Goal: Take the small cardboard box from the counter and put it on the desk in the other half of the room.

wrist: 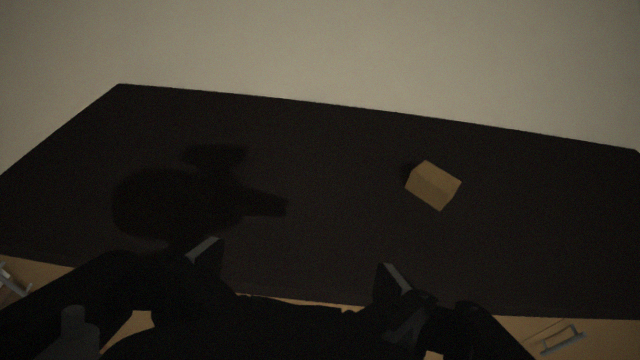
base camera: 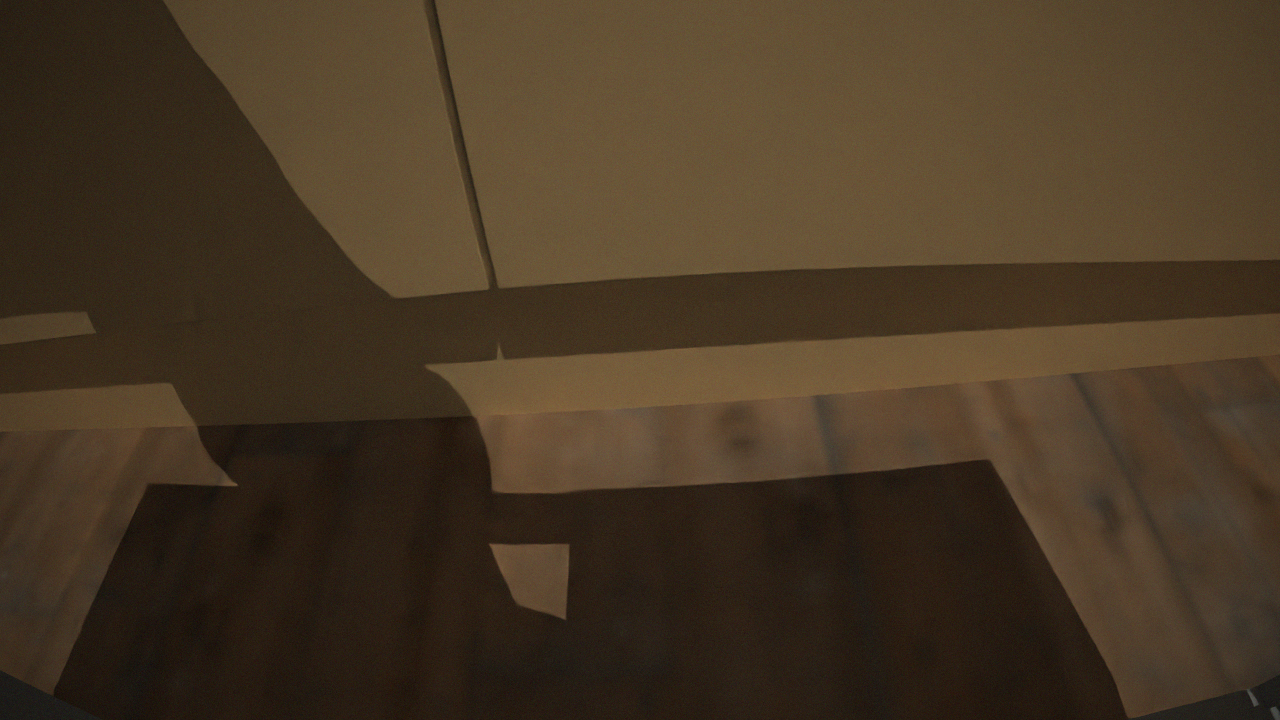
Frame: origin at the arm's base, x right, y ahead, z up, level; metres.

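Seen in the pictures: gripper, fingertip midpoint: [wrist: 299,267].
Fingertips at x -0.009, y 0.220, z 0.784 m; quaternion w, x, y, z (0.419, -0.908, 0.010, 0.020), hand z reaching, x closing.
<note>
A point is followed by its place in that frame.
The small cardboard box [wrist: 433,185] {x 0.226, y 0.558, z 0.562 m} rests on the dark counter top [wrist: 330,145] {x 0.015, y 0.715, z 0.514 m}, right of the middle in the wrist view, with a short dark shadow at its left. My gripper [wrist: 299,267] {x -0.009, y 0.220, z 0.784 m} is open, its two fingertips wide apart at the bottom of the wrist view, with no object between them. The box lies beyond the fingertips and to the right, apart from them. The desk does not show in either view.
A pale wall [wrist: 350,50] {x 0.039, y 0.949, z 0.677 m} rises behind the counter. Light wood cabinet fronts [base camera: 805,143] {x 0.062, y 0.358, z -0.178 m} with metal handles [wrist: 562,340] are below the counter's front edge. In the base view the cabinet stands close ahead over the plank floor [base camera: 1100,501] {x 0.282, y 0.306, z -0.396 m}. The arm's shadow falls left on the counter top.
</note>
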